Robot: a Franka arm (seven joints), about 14 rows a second.
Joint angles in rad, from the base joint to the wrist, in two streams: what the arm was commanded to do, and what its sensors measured. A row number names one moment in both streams.
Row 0, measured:
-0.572 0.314 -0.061 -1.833 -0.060 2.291 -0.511
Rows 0 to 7, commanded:
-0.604 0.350 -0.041 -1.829 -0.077 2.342 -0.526
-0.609 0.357 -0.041 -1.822 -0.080 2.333 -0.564
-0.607 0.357 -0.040 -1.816 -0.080 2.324 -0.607
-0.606 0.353 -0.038 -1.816 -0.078 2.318 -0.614
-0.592 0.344 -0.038 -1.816 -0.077 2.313 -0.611
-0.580 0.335 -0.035 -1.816 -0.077 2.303 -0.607
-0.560 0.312 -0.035 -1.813 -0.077 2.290 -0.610
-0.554 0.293 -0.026 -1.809 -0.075 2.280 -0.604
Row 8, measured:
-0.574 0.341 -0.036 -1.811 -0.065 2.316 -0.602
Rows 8 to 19, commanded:
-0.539 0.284 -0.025 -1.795 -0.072 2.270 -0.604
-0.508 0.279 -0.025 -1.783 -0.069 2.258 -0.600
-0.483 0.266 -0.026 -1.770 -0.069 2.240 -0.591
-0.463 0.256 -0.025 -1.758 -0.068 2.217 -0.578
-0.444 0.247 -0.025 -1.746 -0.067 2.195 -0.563
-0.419 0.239 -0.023 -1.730 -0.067 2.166 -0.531
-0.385 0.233 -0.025 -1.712 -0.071 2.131 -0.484
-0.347 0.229 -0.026 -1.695 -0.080 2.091 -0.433
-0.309 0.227 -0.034 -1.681 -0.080 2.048 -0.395
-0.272 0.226 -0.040 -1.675 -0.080 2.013 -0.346
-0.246 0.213 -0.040 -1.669 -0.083 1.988 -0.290
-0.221 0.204 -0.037 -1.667 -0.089 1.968 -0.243
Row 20, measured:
-0.271 0.223 -0.023 -1.682 -0.066 2.027 -0.328
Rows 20 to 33, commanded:
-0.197 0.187 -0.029 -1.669 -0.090 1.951 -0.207
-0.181 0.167 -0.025 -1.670 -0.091 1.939 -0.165
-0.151 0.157 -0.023 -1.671 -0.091 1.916 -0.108
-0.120 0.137 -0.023 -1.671 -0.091 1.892 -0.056
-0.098 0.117 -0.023 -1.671 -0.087 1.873 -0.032
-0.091 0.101 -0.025 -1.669 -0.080 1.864 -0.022
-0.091 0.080 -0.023 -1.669 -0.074 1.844 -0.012
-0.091 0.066 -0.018 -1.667 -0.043 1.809 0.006
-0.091 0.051 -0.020 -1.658 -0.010 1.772 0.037
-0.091 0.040 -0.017 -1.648 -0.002 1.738 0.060
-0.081 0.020 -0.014 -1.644 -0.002 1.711 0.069
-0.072 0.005 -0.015 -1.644 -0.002 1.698 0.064
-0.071 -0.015 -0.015 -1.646 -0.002 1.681 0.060
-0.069 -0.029 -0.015 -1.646 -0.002 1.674 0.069
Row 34, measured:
-0.083 0.002 -0.010 -1.651 -0.018 1.712 0.047
